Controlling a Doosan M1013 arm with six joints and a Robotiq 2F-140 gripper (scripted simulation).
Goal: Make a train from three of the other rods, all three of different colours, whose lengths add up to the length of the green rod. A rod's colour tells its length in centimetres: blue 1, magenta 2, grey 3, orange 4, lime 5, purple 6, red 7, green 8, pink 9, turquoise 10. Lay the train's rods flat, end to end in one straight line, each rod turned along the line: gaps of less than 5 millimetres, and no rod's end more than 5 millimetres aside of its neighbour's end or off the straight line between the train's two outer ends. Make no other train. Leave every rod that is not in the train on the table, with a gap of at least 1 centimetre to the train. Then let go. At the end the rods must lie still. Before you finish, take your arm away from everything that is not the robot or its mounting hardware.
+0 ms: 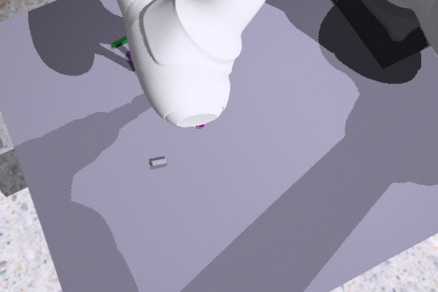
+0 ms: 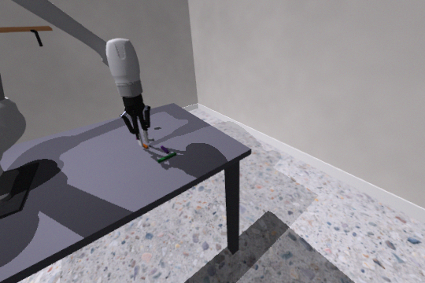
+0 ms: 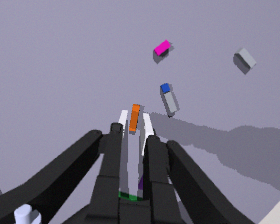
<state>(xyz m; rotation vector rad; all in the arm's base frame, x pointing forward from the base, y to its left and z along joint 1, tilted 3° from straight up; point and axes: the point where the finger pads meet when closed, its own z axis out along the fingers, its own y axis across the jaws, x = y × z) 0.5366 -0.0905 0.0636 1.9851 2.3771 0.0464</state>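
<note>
The orange rod is 5 cm below my hand. The rest, counted from my hand: magenta rod 11 cm to the left, 5 cm below; blue rod 3 cm ahead, 6 cm to the left, 5 cm below; purple rod 6 cm ahead, 9 cm to the right, 5 cm below.
</note>
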